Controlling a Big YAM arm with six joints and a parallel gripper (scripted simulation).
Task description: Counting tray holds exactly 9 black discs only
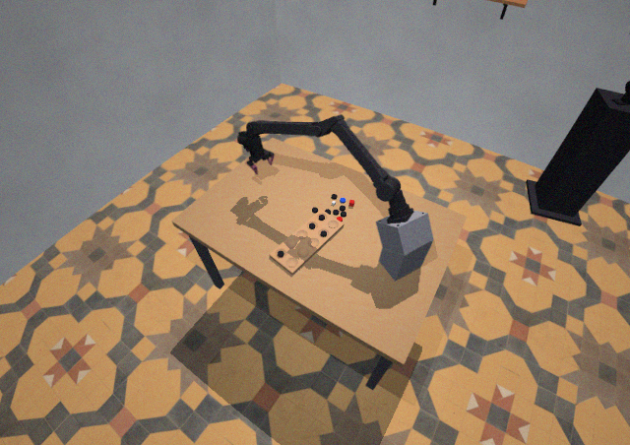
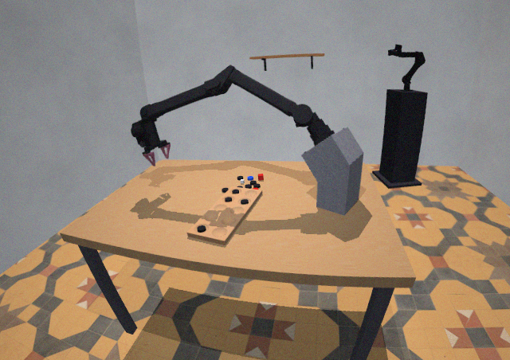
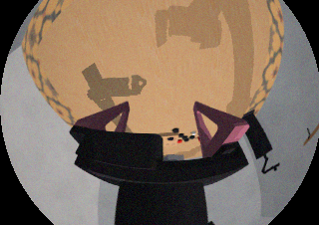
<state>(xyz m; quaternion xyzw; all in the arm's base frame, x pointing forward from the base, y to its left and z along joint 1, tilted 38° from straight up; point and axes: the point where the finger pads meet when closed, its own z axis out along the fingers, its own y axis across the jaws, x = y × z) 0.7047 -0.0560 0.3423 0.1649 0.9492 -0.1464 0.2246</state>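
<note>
Now: the small white piece 400 mm behind my hand, 20 mm to the right of it and 150 mm below it. Also, from my hand: wooden counting tray (350 mm behind, 260 mm to the left, 140 mm below); red disc (460 mm behind, 80 mm to the left, 150 mm below); blue disc (440 mm behind, 60 mm to the right, 150 mm below).
</note>
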